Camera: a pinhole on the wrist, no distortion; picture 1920 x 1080 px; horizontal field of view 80.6 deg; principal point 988.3 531.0 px. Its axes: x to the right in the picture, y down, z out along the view. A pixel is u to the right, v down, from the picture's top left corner.
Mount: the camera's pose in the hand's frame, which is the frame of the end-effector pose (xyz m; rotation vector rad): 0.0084 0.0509 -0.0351 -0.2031 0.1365 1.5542
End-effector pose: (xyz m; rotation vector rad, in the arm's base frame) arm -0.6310 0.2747 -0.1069 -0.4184 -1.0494 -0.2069
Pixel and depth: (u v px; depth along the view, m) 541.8 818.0 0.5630
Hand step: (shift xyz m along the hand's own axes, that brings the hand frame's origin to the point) -0.1605 -0.0442 0.5557
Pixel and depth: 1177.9 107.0 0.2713
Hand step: 0.0994 0.1531 0.2243
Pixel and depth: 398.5 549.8 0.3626
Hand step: -0.0152 -0.0556 0.3590
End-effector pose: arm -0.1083 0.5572 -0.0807 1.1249 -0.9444 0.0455
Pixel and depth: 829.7 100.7 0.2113
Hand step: 0.0795 0.0670 0.1809
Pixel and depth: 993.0 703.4 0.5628
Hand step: -0.1003 0.1746 0.5098
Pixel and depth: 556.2 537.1 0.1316
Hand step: 0.0016 0.0301 0.1041
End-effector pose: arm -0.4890 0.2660 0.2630 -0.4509 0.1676 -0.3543
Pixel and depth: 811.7 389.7 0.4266
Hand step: 0.0431 0.0774 0.3977
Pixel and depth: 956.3 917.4 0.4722
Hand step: -0.1722 0.1402 0.4216
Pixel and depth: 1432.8 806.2 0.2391
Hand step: -0.0582 0.1943 0.1755
